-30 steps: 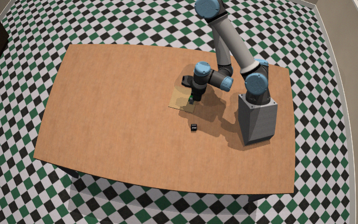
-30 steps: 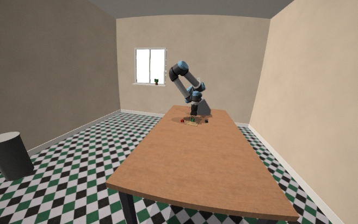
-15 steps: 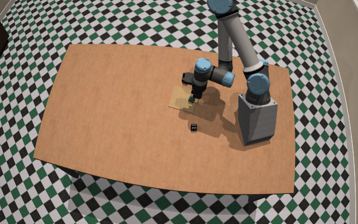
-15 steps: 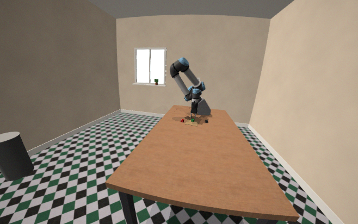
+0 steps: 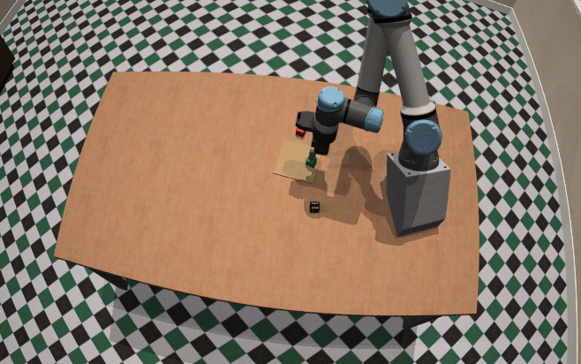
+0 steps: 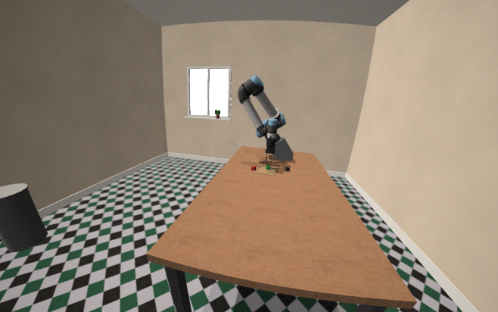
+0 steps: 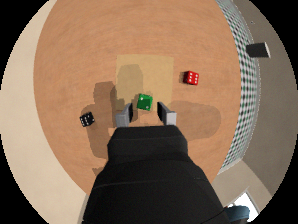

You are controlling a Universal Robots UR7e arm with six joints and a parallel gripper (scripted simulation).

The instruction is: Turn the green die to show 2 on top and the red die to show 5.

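Now: hand 13 cm to the left of the red die, 8 cm above it and 2 cm short of it. Round my hand: green die: 8 cm below; black die: 17 cm to the left, 8 cm below, 1 cm ahead; tan mat: 9 cm below, 4 cm ahead, 1 cm to the right.
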